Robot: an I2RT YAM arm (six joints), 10 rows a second.
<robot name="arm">
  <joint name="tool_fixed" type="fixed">
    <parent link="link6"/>
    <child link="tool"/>
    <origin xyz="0 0 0" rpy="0 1.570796 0"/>
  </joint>
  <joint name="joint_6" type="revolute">
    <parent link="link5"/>
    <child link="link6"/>
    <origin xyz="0.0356 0 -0.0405"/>
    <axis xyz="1 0 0"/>
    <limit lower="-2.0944" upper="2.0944"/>
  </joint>
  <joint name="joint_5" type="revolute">
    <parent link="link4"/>
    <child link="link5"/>
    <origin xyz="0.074 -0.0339 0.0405"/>
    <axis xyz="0 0 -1"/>
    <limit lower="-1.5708" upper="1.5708"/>
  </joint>
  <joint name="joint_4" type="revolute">
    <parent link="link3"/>
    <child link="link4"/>
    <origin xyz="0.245 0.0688 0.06"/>
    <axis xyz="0 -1 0"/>
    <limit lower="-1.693" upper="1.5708"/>
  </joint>
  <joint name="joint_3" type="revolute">
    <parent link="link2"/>
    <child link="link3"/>
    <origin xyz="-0.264 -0.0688 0"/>
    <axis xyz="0 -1 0"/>
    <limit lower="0" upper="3.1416"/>
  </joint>
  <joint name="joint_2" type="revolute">
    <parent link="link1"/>
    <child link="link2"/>
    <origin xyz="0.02 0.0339 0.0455"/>
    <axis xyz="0 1 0"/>
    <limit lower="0" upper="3.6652"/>
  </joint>
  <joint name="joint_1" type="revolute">
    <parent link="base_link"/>
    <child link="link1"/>
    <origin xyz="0 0 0.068"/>
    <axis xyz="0 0 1"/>
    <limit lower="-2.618" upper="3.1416"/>
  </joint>
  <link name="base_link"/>
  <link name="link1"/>
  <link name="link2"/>
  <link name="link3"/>
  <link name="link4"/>
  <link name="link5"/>
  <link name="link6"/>
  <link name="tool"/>
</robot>
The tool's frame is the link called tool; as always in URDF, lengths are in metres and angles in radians.
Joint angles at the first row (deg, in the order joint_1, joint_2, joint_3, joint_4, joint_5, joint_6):
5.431 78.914 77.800 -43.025 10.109 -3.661
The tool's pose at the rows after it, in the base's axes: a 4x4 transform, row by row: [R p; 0 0 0 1], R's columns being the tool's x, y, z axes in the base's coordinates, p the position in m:
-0.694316 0.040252 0.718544 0.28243; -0.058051 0.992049 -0.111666 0.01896; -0.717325 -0.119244 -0.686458 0.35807; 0 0 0 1
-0.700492 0.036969 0.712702 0.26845; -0.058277 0.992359 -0.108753 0.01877; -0.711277 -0.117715 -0.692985 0.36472; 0 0 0 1
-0.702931 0.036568 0.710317 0.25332; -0.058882 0.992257 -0.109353 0.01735; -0.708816 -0.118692 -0.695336 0.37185; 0 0 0 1
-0.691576 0.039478 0.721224 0.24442; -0.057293 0.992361 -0.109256 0.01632; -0.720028 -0.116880 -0.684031 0.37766; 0 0 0 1
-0.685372 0.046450 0.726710 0.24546; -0.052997 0.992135 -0.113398 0.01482; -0.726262 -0.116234 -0.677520 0.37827; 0 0 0 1
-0.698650 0.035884 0.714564 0.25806; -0.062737 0.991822 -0.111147 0.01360; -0.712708 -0.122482 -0.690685 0.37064; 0 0 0 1
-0.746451 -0.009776 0.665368 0.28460; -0.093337 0.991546 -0.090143 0.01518; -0.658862 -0.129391 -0.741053 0.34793; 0 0 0 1
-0.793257 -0.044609 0.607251 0.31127; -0.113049 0.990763 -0.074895 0.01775; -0.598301 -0.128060 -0.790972 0.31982; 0 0 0 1
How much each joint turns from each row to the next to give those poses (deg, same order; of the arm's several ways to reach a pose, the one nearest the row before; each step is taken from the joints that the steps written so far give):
-0.328 -1.901 -0.001 -1.967 -0.023 3.890
0.218 -2.339 0.021 -2.885 -0.043 0.175
0.001 -2.579 0.002 -2.777 0.022 -0.022
-0.043 -1.726 -0.001 -0.807 0.022 0.001
-0.371 0.042 -0.001 0.567 0.001 -0.043
-0.592 2.340 0.001 1.377 -0.613 -0.920
-0.284 5.639 0.002 1.661 -1.618 -1.770
0.000 6.230 0.000 1.858 -1.115 -0.940

